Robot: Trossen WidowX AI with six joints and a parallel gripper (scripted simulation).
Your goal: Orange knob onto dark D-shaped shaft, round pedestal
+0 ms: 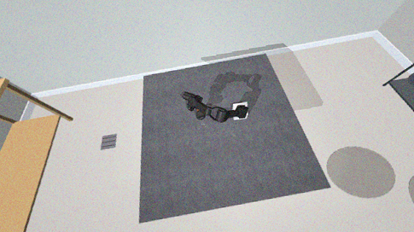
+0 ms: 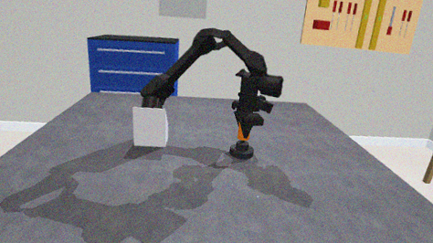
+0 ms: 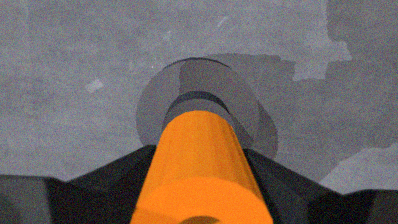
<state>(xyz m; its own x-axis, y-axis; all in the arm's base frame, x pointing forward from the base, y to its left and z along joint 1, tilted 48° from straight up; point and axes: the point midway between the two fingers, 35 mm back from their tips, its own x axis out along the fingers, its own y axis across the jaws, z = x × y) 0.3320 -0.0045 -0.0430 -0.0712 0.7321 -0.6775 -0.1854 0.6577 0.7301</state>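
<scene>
Right now my gripper tip is 2 cm below the orange knob. The rest, counted from my gripper tip: round pedestal (4 cm below).
</scene>
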